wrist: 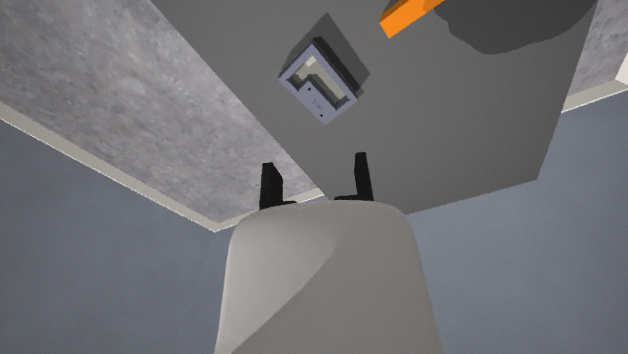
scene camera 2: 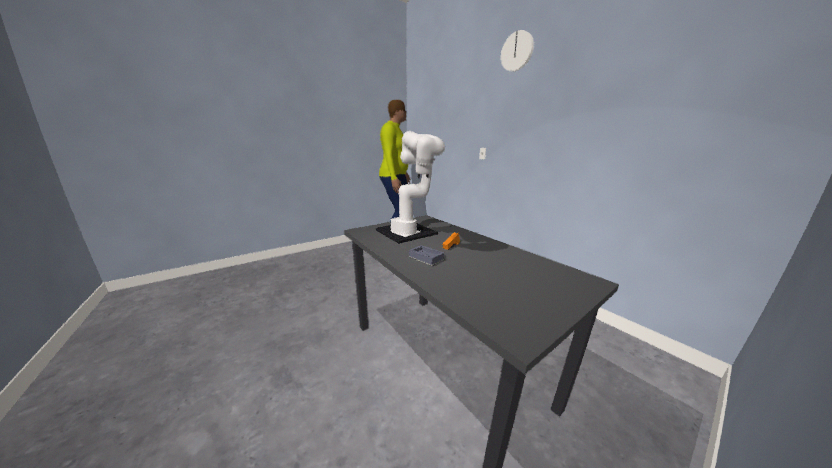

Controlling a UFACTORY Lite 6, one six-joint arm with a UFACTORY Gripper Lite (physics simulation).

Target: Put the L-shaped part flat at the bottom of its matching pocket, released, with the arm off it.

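Frame: origin at the arm's base, x right, y ahead, z up, level; metres.
Seen in the pictures: hand, its tool point: [wrist: 316, 185] [scene camera 2: 423, 175]; arm's base, origin of its link: [scene camera 2: 406, 232].
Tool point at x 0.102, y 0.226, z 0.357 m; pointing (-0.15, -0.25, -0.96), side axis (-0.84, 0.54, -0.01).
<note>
Pixels of each thing's middle, then the offset from my tool point to it. Level surfaces: height alone.
- orange L-shaped part, middle of its body: [scene camera 2: 451, 243] dx -0.142, dy +0.081, dz -0.354 m
- grey-blue block, middle of its body: [wrist: 319, 86] [scene camera 2: 426, 254] dx +0.066, dy +0.089, dz -0.354 m
- dark table, height of its surface: dz -0.373 m
The orange L-shaped part [scene camera 2: 451, 240] [wrist: 407, 18] lies on the table, apart from the pocket block; in the wrist view it is cut off by the top edge. The grey-blue block [scene camera 2: 426, 256] [wrist: 317, 106] sits on the table near its long edge. Its L-shaped pocket [wrist: 327, 82] faces up and shows a pale floor with no part in it. My gripper [scene camera 2: 424, 175] [wrist: 314, 157] is high above the table, away from both. Its two black fingers stand wide apart with nothing between them, so it is open.
The dark table [scene camera 2: 494, 291] [wrist: 450, 125] bears the arm's black base plate [scene camera 2: 401, 236] at its far end. A person [scene camera 2: 390, 152] in a yellow-green top stands behind the arm, partly hidden by it. The arm's shadow [wrist: 515, 22] falls beside the orange part.
</note>
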